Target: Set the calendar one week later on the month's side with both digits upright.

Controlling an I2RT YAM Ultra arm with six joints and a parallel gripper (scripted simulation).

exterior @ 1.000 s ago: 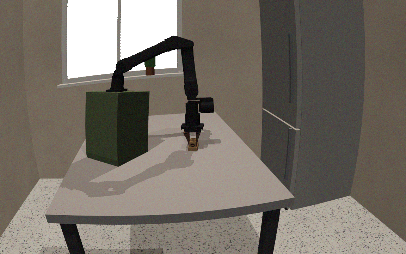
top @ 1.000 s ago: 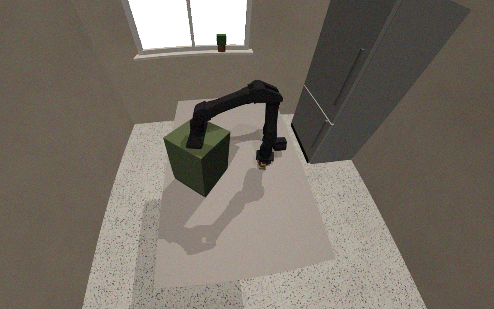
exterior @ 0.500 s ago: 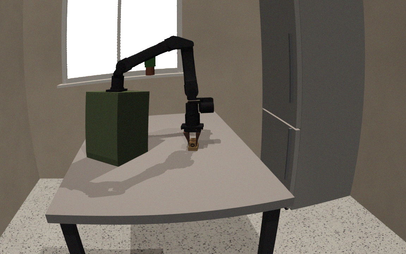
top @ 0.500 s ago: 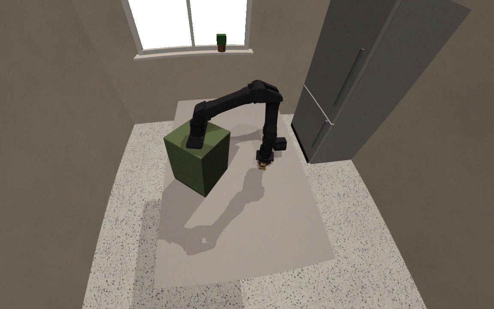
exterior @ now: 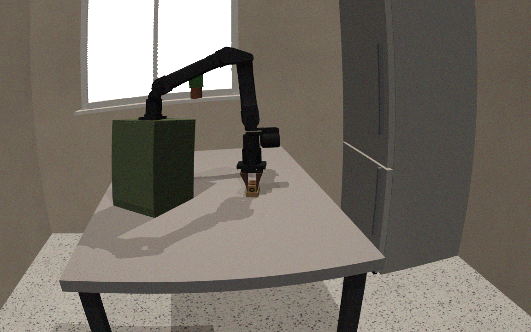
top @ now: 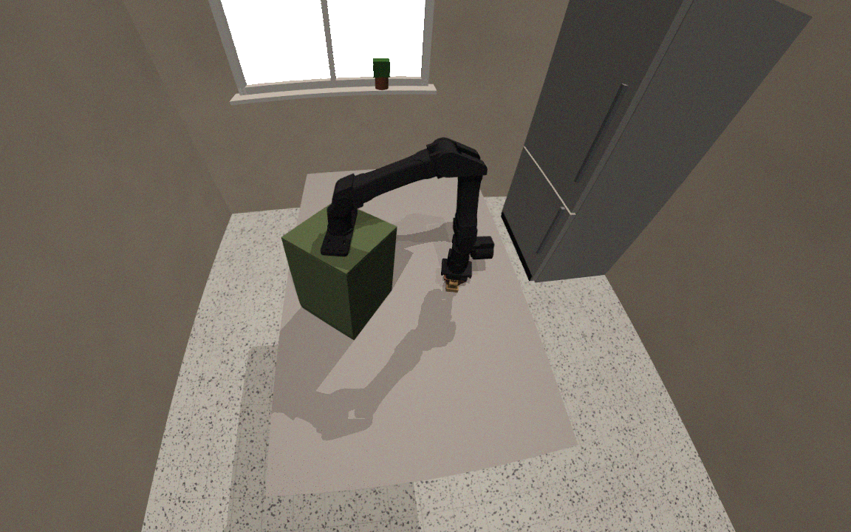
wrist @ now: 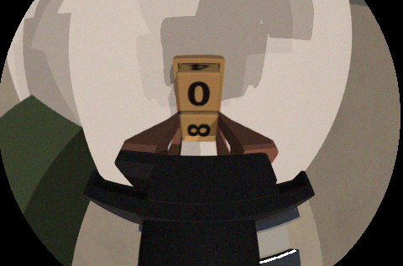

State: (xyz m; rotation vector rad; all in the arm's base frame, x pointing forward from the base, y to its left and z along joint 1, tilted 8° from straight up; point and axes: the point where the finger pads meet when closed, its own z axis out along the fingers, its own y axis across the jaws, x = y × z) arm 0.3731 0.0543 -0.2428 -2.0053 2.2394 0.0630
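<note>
The wooden tray lies 2 cm to the left of my hand and 2 cm below it.
</note>
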